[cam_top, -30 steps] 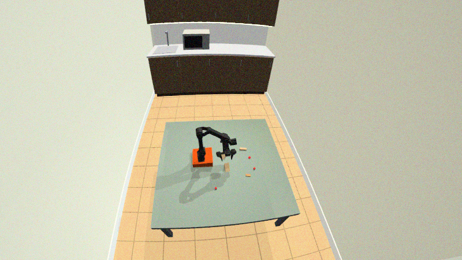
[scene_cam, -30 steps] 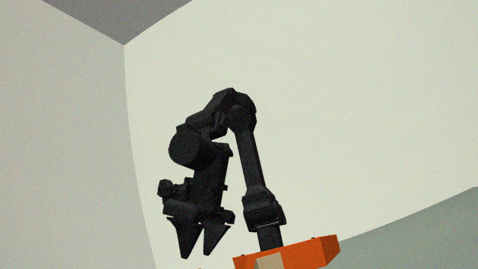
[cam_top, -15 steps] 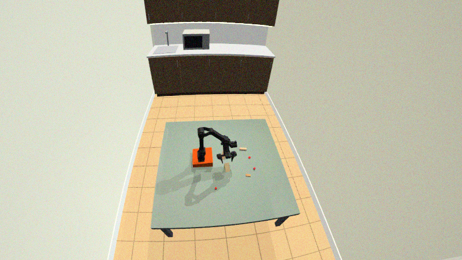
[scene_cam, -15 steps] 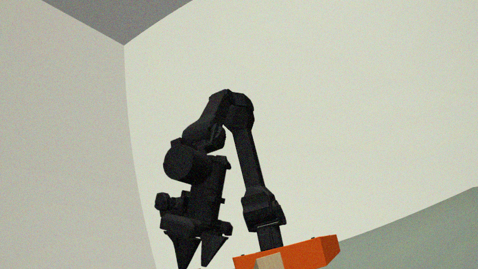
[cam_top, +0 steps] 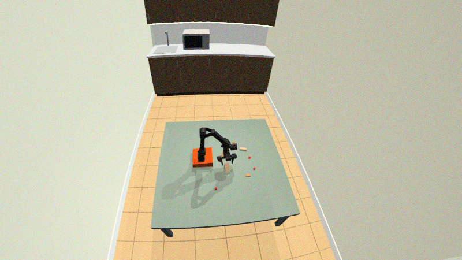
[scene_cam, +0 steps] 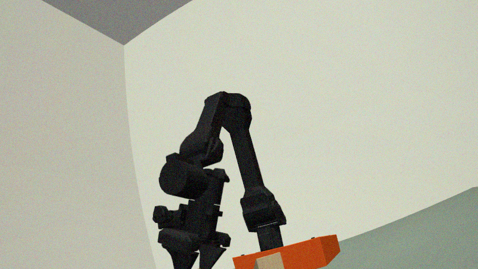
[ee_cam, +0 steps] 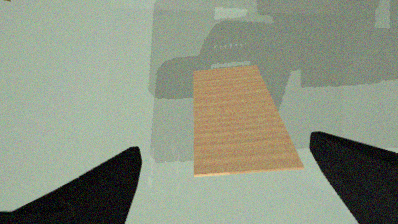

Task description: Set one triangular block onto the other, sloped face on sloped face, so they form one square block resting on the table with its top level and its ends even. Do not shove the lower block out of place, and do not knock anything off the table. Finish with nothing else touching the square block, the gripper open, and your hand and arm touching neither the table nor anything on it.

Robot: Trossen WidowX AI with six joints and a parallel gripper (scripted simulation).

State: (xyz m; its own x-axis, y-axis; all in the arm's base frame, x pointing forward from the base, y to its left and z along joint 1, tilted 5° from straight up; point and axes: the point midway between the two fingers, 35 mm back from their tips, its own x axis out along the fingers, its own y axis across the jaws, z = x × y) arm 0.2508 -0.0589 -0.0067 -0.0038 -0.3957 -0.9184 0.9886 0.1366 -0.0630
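My gripper tip is now 1 cm past the triangular block, 1 cm to the left of it and 3 cm above it. The rest, counted from my gripper tip: small orange piece: 11 cm ahead, 32 cm to the left, 4 cm below.
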